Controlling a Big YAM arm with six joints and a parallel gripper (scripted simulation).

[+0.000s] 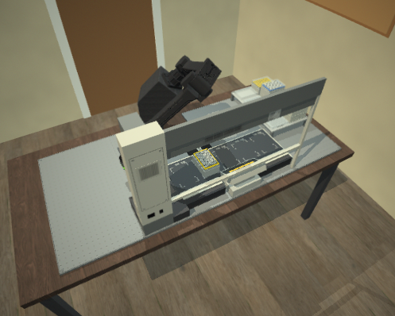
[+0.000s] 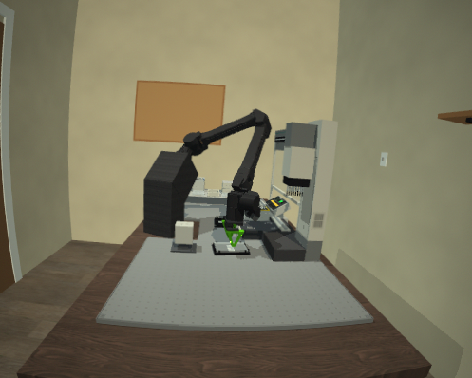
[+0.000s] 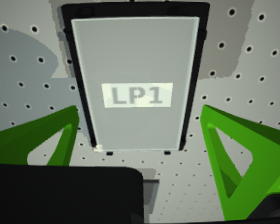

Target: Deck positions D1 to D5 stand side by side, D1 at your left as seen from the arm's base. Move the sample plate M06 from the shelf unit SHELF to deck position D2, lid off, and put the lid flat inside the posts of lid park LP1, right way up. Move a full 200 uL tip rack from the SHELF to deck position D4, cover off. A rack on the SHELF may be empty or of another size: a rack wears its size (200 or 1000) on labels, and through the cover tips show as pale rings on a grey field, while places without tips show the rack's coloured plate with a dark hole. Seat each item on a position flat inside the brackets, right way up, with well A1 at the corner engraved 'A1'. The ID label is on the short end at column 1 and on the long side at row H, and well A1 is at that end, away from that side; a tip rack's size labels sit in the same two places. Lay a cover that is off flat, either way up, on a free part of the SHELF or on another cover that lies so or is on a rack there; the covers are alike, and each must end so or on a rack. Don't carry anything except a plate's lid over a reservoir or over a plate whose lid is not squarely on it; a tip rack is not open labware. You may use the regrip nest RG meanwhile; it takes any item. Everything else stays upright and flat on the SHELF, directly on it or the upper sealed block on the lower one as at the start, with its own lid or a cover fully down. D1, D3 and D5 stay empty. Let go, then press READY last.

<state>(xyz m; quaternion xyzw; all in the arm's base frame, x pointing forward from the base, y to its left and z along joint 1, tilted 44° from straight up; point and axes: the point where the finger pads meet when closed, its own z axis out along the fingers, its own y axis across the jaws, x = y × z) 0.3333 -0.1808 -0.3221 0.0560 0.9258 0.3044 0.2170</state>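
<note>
The LP1 label is 40 mm below my hand. The rest, counted from my hand: white ready button box: 190 mm behind, 40 mm to the left, 20 mm above; perforated board: 320 mm to the left, 40 mm below, 20 mm ahead; dark lid park LP1: 40 mm below.
</note>
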